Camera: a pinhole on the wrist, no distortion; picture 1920 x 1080 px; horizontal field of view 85.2 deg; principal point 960.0 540.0 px. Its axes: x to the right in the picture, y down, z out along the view. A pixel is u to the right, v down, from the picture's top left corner.
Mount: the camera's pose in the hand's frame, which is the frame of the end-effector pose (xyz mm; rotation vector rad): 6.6 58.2 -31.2 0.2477 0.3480 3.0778
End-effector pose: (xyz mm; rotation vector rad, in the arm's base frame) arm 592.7 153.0 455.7 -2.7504 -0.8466 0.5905
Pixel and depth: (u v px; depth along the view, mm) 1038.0 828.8 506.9
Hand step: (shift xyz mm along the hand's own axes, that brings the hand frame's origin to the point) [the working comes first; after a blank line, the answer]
In the camera's frame: 37.9 140.2 506.9

48.9 34.6 493.9
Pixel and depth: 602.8 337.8 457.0
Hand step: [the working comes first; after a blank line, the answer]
In the camera's frame: -156.4 -88.5 457.0

236.2 236.5 364.6
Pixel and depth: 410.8 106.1 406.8
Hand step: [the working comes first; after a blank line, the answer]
In the camera's frame: -214.0 -169.1 406.8

286.3 301.0 289.3
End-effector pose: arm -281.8 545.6 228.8 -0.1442 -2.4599 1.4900
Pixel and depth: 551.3 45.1 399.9
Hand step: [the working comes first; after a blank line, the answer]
In the camera's frame: -156.6 -189.6 399.9

228.8 322.4 286.9
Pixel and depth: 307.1 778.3 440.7
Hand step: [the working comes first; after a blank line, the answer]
In the camera's frame: -275.6 100.6 440.7

348.2 42.5 373.0
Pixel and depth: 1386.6 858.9 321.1
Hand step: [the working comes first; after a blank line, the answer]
In the camera's frame: 131.2 98.1 321.1

-72.5 39.8 320.0
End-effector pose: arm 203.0 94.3 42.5 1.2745 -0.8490 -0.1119
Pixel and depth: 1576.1 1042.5 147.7
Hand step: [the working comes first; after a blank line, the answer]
In the camera's frame: 87.2 71.1 147.7

-56.7 25.8 140.3
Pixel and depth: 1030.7 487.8 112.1
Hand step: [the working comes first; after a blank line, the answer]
In the camera's frame: 7.6 -5.6 112.1

17.3 88.6 76.6
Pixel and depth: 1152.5 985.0 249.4
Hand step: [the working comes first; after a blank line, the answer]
In the camera's frame: 46.0 106.3 249.4

-0.2 11.6 239.7
